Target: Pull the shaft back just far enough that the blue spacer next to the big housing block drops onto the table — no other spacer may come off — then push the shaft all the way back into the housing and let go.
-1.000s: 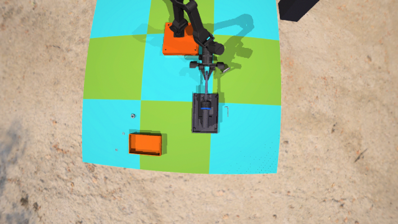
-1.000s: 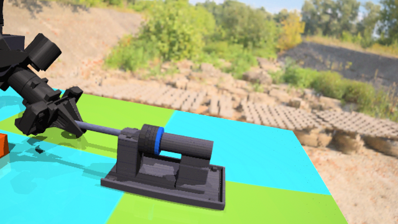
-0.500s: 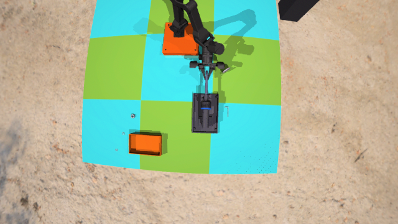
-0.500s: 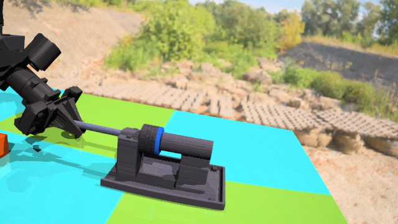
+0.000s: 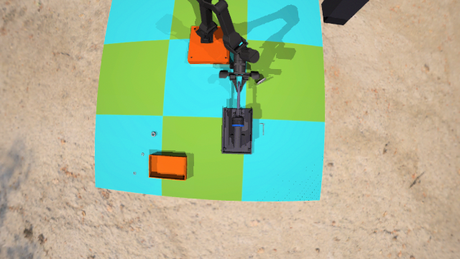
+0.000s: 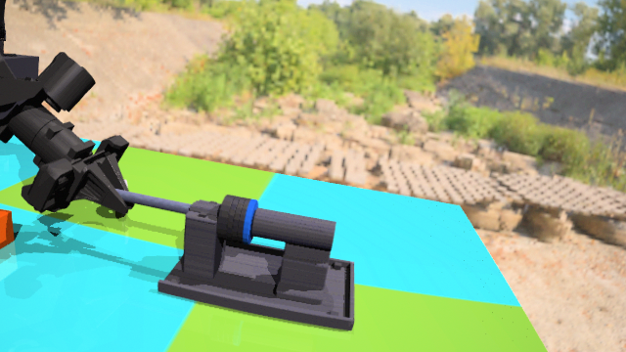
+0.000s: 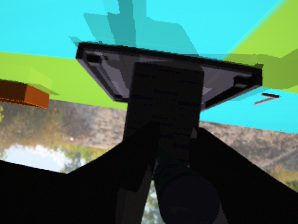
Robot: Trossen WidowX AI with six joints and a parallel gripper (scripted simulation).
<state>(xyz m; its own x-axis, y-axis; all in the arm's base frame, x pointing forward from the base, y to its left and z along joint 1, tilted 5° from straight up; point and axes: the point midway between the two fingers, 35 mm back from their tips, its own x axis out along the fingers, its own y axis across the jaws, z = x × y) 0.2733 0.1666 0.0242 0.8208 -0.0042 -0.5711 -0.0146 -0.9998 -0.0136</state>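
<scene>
Now: the shaft 6 cm ahead of my gripper tip and 2 cm above it. The rest, counted from my gripper tip: blue spacer 16 cm ahead, 2 cm above; then black spacer 15 cm ahead, 2 cm above; then nut 21 cm ahead, 44 cm to the right, 6 cm below.
</scene>
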